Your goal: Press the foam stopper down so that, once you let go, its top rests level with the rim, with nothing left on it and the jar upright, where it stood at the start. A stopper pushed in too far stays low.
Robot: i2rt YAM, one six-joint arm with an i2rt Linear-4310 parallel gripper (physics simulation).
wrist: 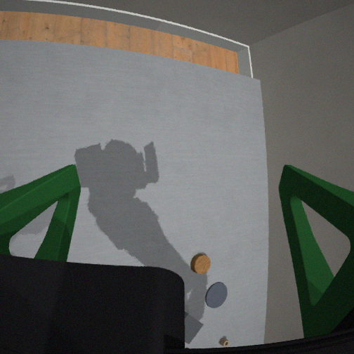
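My gripper is wide open, with one green finger at the left and one at the right of the view and nothing between them. It hangs high above the grey table. I cannot tell the jar and its foam stopper for certain from this height. A round wood-coloured piece stands right of the lower middle. A flat blue-grey disc is just below it in the view. Whether either belongs to the jar is unclear, and no stopper height against a rim can be read.
A small tan piece is near the bottom edge. A dark grey flat piece is partly hidden by the black gripper body. The grey table has its right edge near the right finger. A wooden strip runs beyond its far edge.
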